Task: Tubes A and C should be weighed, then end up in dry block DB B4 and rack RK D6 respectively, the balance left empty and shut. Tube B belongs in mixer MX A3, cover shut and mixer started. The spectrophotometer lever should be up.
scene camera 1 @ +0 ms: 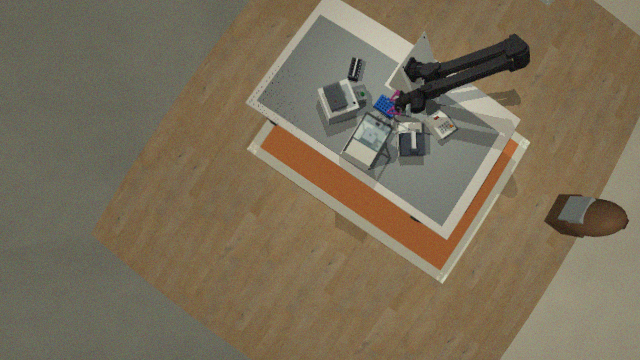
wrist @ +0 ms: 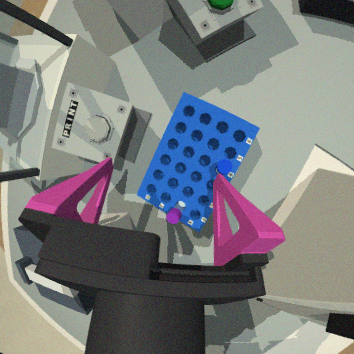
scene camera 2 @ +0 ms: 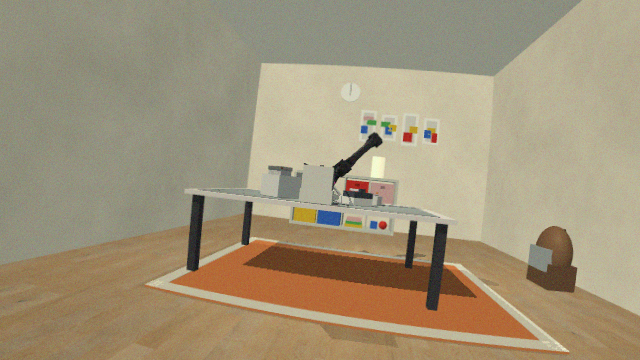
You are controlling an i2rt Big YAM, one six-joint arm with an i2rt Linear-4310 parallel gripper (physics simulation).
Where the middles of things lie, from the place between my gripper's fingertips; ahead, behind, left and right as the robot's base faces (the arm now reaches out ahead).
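Scene:
Grey PRINT button box [wrist: 90, 124]: my hand 120 mm short of it, 20 mm to the left of it, 20 mm above it. Glass-box balance [scene camera 1: 367, 140]: 50 mm above my hand, 270 mm ahead of it, 20 mm to the right of it.

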